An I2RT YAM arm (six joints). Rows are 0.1 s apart.
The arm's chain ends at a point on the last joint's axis. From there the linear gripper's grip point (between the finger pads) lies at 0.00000 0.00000 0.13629 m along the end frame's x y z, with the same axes.
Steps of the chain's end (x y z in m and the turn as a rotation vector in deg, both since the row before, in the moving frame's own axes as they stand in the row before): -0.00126, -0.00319, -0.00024, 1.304, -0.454, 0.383; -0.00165, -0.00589, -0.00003, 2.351, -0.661, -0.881; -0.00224, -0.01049, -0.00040, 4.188, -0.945, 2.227; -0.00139, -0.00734, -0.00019, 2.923, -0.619, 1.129; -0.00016, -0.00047, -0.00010, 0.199, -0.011, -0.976; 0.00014, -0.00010, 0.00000, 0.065, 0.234, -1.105; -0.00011, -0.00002, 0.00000, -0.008, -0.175, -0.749; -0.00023, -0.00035, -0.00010, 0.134, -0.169, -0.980
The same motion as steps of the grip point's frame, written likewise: -0.00233, -0.00630, -0.00028, 1.304, -0.454, 0.383; -0.00326, -0.01147, -0.00015, 2.351, -0.661, -0.881; -0.00429, -0.02048, -0.00078, 4.188, -0.945, 2.227; -0.00279, -0.01430, -0.00038, 2.923, -0.619, 1.129; -0.00019, -0.00094, -0.00010, 0.199, -0.011, -0.976; 0.00070, -0.00026, 0.00000, 0.065, 0.234, -1.105; -0.00053, 0.00000, 0.00000, -0.008, -0.175, -0.749; -0.00063, -0.00067, -0.00010, 0.134, -0.169, -0.980
